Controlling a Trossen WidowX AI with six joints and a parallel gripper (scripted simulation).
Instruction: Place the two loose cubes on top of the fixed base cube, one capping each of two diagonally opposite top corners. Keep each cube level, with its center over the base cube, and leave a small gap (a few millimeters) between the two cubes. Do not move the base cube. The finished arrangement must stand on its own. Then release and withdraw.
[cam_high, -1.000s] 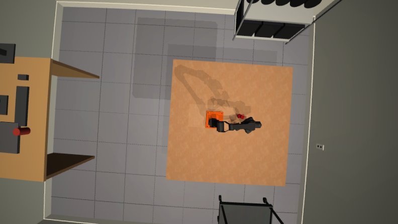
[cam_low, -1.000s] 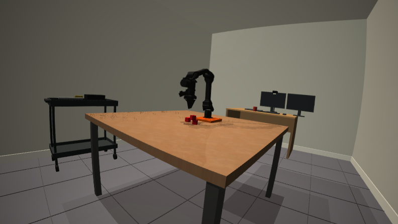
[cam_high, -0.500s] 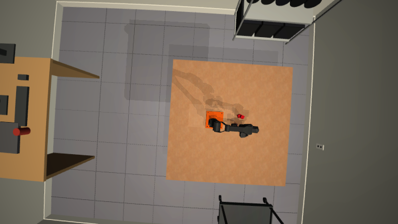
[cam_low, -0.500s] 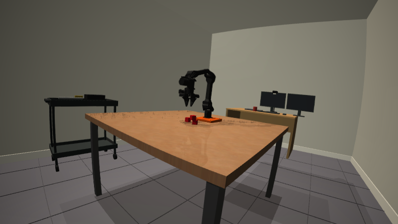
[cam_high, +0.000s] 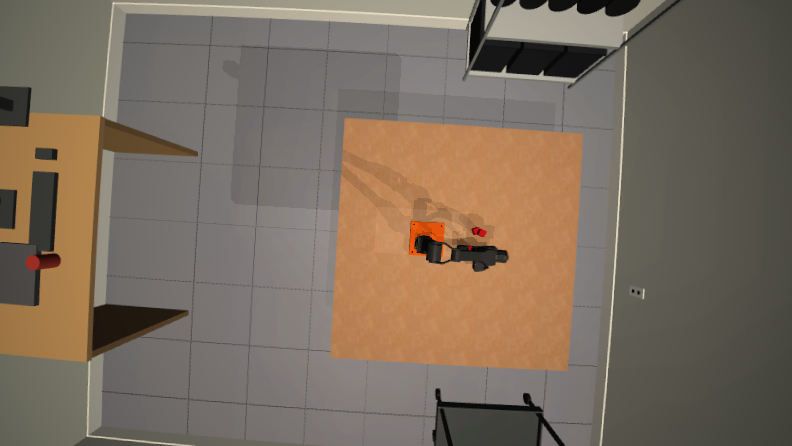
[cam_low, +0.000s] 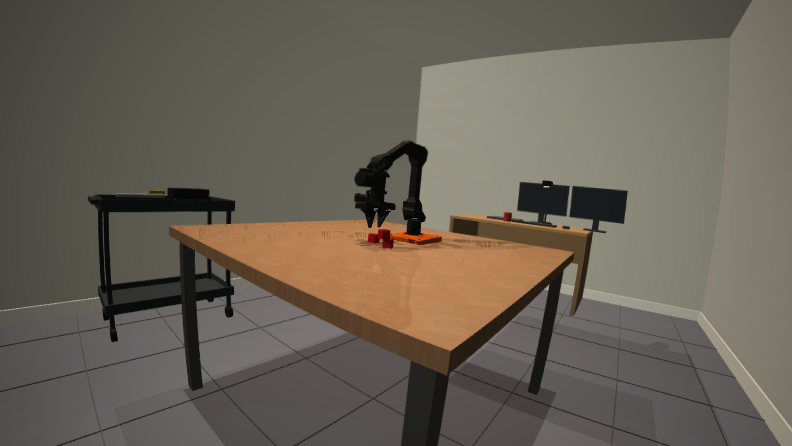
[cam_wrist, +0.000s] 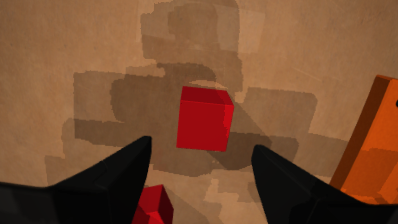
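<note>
Now: the cube 9 cm to the left of my gripper tip, 4 cm ahead of it and 1 cm below it.
</note>
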